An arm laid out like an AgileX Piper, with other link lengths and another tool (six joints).
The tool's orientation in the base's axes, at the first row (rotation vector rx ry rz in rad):
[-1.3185 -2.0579 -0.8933]
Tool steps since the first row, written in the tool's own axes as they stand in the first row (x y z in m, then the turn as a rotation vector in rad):
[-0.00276 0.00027 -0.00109 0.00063 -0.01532 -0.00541]
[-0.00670 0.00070 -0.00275 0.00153 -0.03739 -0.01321]
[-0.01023 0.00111 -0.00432 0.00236 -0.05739 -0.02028]
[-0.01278 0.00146 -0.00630 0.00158 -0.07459 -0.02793]
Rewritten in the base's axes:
[0.00139 -0.00232 -0.00125 -0.01390 -0.00844 0.00018]
[0.00343 -0.00570 -0.00296 -0.03392 -0.02060 0.00043]
[0.00528 -0.00878 -0.00443 -0.05206 -0.03161 0.00067]
[0.00674 -0.01164 -0.00494 -0.06697 -0.04314 0.00079]

